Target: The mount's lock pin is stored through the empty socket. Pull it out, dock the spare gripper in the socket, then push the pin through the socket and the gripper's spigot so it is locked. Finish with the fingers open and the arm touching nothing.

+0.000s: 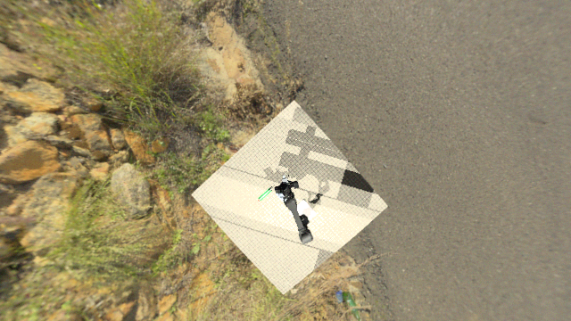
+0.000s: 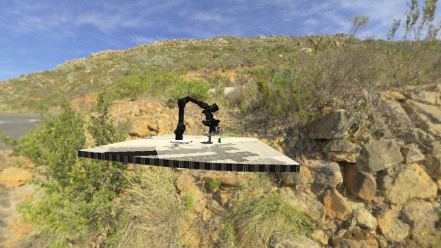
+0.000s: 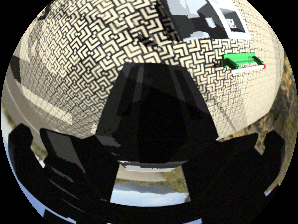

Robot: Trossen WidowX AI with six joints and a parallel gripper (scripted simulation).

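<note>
The grey mount is 120 mm to the left of my gripper tip, 80 mm behind it and 70 mm below it. The rest, counted from my gripper tip: green strip: 230 mm to the left, 100 mm below, 30 mm ahead; spare gripper: 10 mm above.
</note>
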